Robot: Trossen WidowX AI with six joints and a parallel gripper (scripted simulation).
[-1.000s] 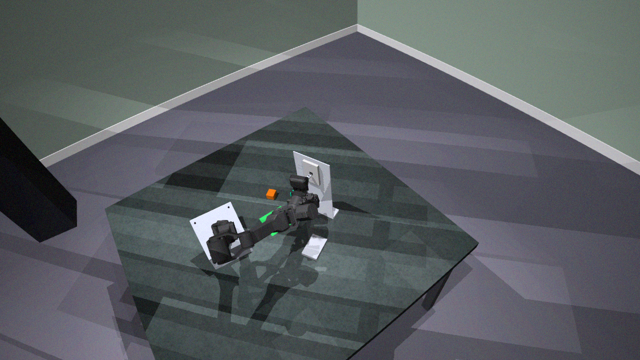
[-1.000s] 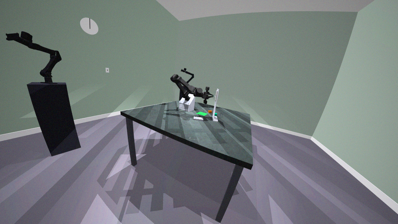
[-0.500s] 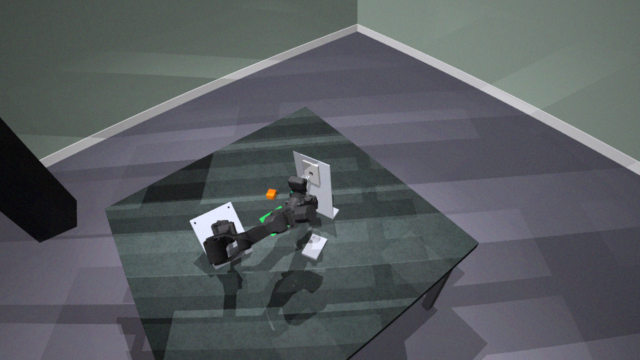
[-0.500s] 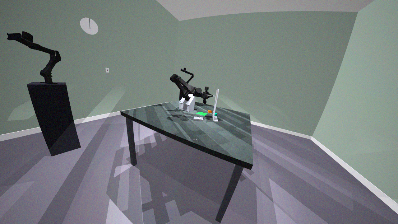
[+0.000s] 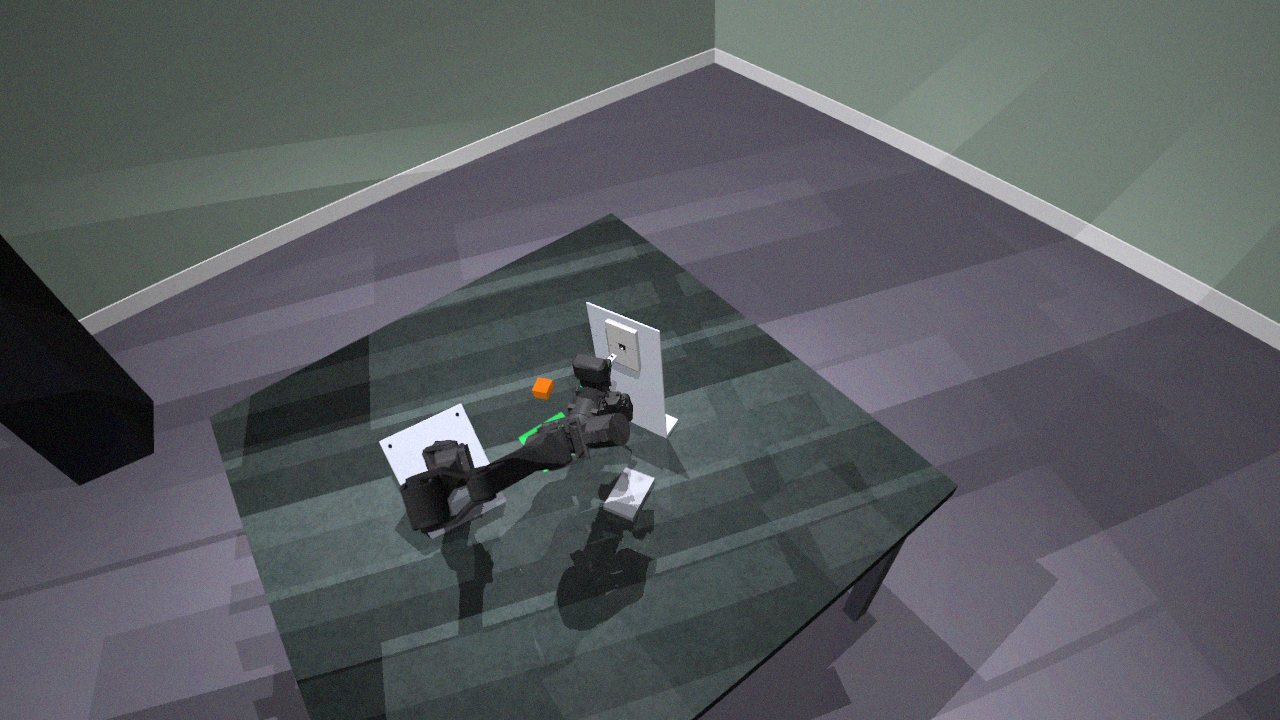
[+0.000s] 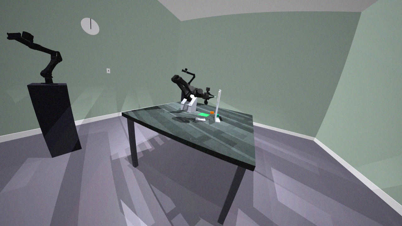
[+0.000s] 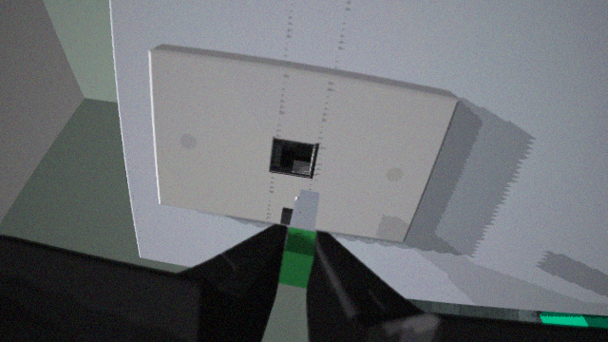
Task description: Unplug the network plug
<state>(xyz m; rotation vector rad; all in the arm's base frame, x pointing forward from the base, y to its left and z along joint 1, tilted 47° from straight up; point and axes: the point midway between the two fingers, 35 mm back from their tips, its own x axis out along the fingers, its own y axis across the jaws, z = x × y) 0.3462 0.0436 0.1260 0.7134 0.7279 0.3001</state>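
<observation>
My gripper tip is 140 mm past the green marked square, 80 mm to the right of it and 270 mm above it. Round my gripper tip: teal block (10 mm ahead, 160 mm to the left, 250 mm below); network plug (right at my gripper tip); upright socket panel (50 mm ahead, 20 mm to the left, 100 mm below).
</observation>
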